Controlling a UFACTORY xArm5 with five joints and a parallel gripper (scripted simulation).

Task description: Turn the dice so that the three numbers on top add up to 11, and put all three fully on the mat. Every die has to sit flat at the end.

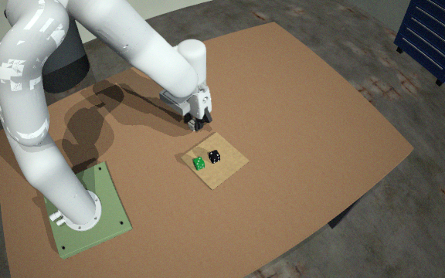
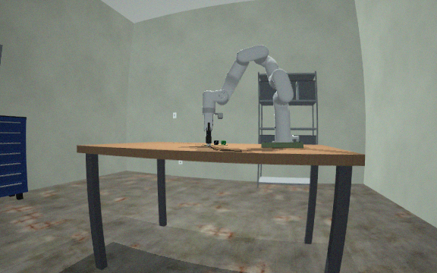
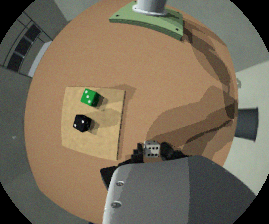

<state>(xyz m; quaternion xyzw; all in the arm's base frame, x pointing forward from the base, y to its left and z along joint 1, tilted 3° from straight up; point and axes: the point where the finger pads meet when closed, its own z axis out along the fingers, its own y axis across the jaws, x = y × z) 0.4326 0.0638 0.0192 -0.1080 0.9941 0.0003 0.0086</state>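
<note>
The white die is 20 mm below my hand. Also, from my hand: tan mat (20 mm behind, 130 mm to the right, 30 mm below); green die (70 mm behind, 130 mm to the right, 20 mm below); black die (20 mm behind, 130 mm to the right, 20 mm below).
</note>
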